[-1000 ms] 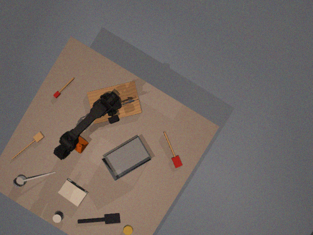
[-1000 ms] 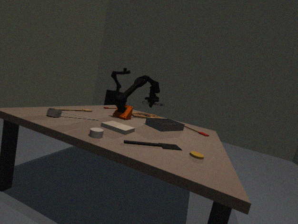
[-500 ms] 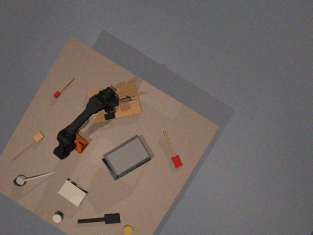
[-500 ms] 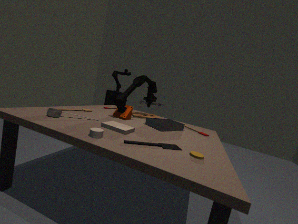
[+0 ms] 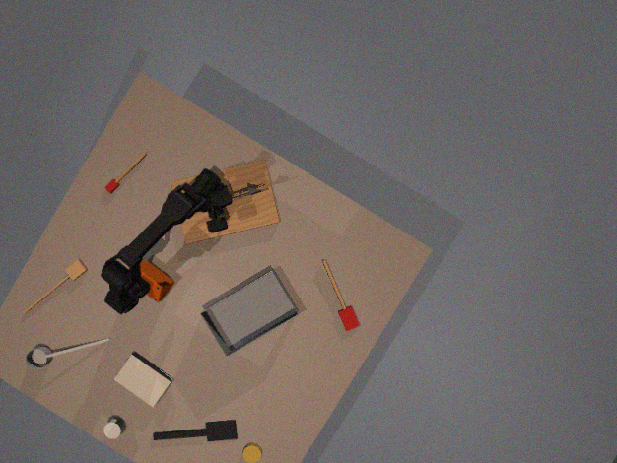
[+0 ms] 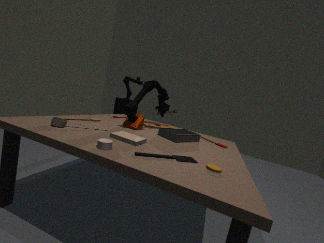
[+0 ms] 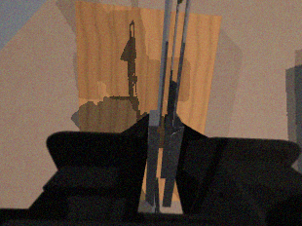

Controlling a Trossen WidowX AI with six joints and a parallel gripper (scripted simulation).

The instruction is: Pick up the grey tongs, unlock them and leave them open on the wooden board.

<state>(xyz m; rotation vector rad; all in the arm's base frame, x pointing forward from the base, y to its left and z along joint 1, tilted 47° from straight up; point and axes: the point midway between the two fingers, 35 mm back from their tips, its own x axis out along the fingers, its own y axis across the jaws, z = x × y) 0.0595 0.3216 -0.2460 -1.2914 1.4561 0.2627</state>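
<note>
Now: the wooden board 2 cm behind my gripper tip and 9 cm below it. The rest, counted from my gripper tip: black spatula: 44 cm ahead, 76 cm to the right, 10 cm below; white block: 14 cm ahead, 72 cm to the right, 9 cm below; roasting tin: 30 cm ahead, 26 cm to the right, 7 cm below.
</note>
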